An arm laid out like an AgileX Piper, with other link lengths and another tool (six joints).
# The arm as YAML. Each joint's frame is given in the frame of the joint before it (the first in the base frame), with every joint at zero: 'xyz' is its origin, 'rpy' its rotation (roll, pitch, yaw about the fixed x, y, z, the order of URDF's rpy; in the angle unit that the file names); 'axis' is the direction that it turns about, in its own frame. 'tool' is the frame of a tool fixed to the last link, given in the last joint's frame.
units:
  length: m
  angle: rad
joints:
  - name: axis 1
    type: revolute
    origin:
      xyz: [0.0, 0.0, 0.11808]
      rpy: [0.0, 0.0, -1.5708]
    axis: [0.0, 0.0, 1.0]
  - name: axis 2
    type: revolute
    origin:
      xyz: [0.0, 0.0, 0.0]
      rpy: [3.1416, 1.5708, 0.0]
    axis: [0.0, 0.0, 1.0]
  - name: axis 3
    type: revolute
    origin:
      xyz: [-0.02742, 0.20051, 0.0]
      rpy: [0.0, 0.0, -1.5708]
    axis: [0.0, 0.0, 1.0]
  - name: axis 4
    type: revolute
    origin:
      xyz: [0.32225, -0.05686, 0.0]
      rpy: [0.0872, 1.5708, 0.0]
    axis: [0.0, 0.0, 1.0]
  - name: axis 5
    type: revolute
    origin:
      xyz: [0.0, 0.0, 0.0]
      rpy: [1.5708, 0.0, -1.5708]
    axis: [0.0, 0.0, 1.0]
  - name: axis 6
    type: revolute
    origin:
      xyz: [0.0, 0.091, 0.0]
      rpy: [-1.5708, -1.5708, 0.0]
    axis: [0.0, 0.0, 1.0]
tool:
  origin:
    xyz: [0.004, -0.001, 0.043]
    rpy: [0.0, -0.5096, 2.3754]
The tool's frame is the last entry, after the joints.
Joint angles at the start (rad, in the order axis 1, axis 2, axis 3, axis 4, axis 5, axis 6):
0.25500, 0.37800, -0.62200, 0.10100, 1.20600, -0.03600
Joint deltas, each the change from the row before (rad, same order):
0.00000, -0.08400, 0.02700, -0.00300, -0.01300, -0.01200
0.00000, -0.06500, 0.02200, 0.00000, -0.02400, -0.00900
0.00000, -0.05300, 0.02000, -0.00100, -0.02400, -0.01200
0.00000, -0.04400, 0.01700, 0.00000, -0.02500, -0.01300
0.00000, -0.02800, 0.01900, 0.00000, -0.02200, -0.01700
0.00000, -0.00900, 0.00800, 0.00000, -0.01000, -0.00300
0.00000, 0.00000, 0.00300, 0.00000, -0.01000, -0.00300
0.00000, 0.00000, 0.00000, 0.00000, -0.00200, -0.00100
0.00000, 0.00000, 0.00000, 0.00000, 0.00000, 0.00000
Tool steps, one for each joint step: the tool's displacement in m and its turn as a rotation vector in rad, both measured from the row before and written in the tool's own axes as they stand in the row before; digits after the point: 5 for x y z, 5 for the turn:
-0.00715, 0.00082, -0.00932, 0.03262, 0.05092, -0.03926
-0.00423, -0.00087, -0.00744, 0.03457, 0.04768, -0.03408
-0.00273, -0.00082, -0.00567, 0.02628, 0.04166, -0.03226
-0.00174, -0.00125, -0.00485, 0.02339, 0.03795, -0.03067
-0.00040, 0.00017, -0.00059, 0.00928, 0.02314, -0.02555
0.00015, 0.00015, 0.00031, 0.00474, 0.00835, -0.00618
0.00088, -0.00027, 0.00055, 0.00252, 0.00545, -0.00455
0.00018, -0.00017, -0.00010, 0.00064, 0.00153, -0.00150
0.00000, 0.00000, 0.00000, 0.00000, 0.00000, 0.00000

